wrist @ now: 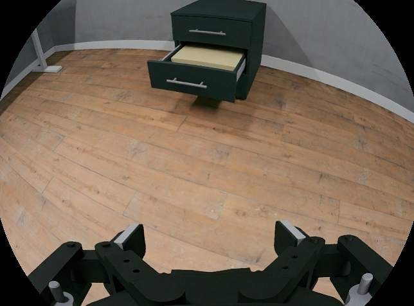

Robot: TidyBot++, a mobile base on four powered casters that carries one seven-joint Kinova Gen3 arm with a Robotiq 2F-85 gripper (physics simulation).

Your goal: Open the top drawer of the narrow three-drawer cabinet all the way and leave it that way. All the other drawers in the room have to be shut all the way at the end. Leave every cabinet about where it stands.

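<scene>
A dark green cabinet (pixel 256 47) stands against the wall at the top middle of the wrist view. Its top drawer (pixel 215 24) is shut and has a grey bar handle (pixel 207 32). The drawer below it (pixel 217 78) is pulled out and also has a bar handle (pixel 186 83). A cream block or filling (pixel 207 56) shows inside the open drawer. Whether a third drawer lies under it is hidden, so I cannot tell if this is the narrow three-drawer cabinet. My gripper (pixel 209 238) is open and empty, well away from the cabinet, with the fingers low in the view.
A white post with a flat foot (pixel 47 68) stands on the floor at the upper left. Grey walls (pixel 330 35) with a white baseboard (pixel 320 80) run behind and beside the cabinet. Wooden floor (pixel 175 165) lies between the gripper and the cabinet.
</scene>
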